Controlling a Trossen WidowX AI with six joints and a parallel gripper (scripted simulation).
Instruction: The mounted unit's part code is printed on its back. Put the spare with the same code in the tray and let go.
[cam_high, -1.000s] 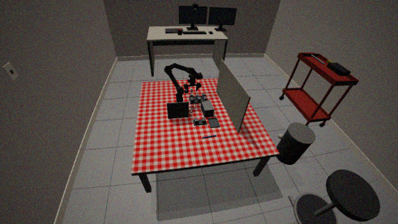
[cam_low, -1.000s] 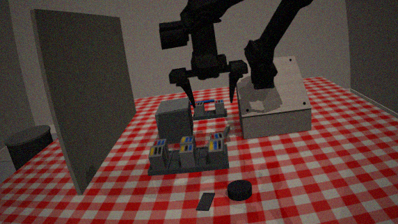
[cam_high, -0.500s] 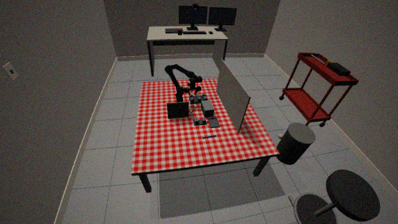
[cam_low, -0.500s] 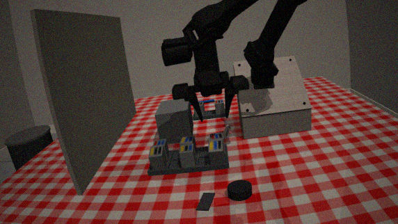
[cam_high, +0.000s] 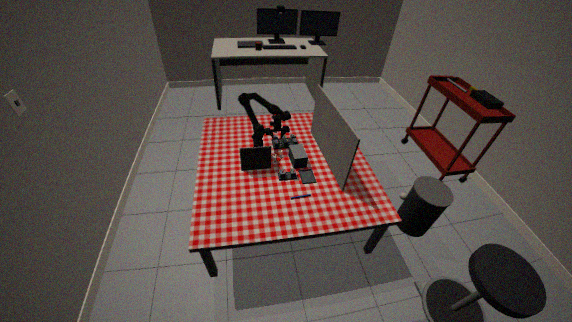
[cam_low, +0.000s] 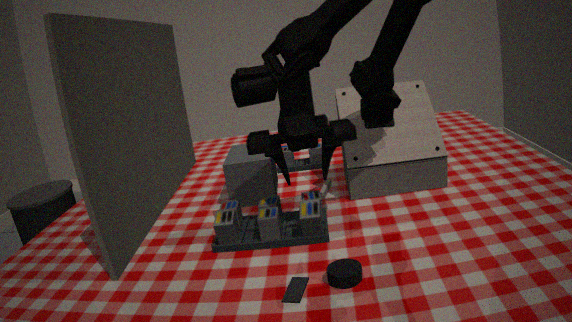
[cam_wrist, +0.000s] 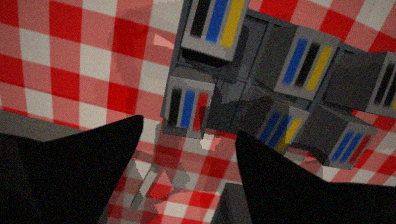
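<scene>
My gripper tip is now 40 mm above the spare. From my gripper tip the other things lie so: black puck 200 mm to the left, 70 mm below, 50 mm behind; then dark rack 70 mm below, 70 mm ahead, 30 mm to the left; then grey mounted unit 170 mm to the right, 140 mm ahead, 30 mm below.
</scene>
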